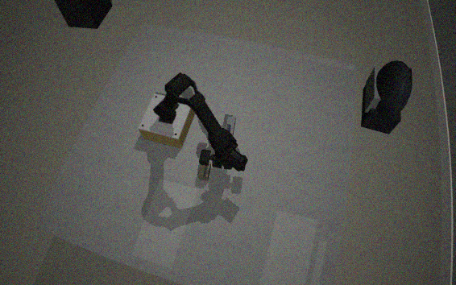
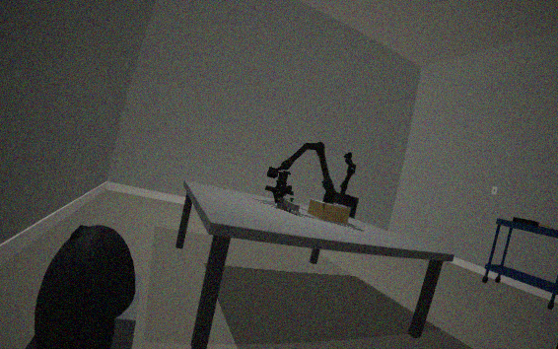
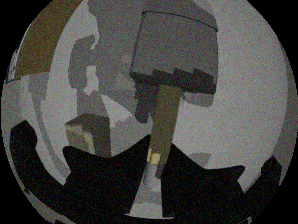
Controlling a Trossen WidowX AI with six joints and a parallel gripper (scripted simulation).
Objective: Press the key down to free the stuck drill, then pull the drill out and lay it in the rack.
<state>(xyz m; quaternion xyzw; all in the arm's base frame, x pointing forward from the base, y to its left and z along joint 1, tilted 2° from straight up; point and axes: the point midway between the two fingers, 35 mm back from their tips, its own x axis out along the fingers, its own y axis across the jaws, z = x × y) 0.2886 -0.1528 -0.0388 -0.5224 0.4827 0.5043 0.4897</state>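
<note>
Now: gripper tip 7 cm past the rack and 3 cm to the left of it. The rest, counted from my gripper tip: drill (4 cm to the left, 3 cm above); grey fixture (14 cm to the left, 2 cm above, 1 cm behind).
</note>
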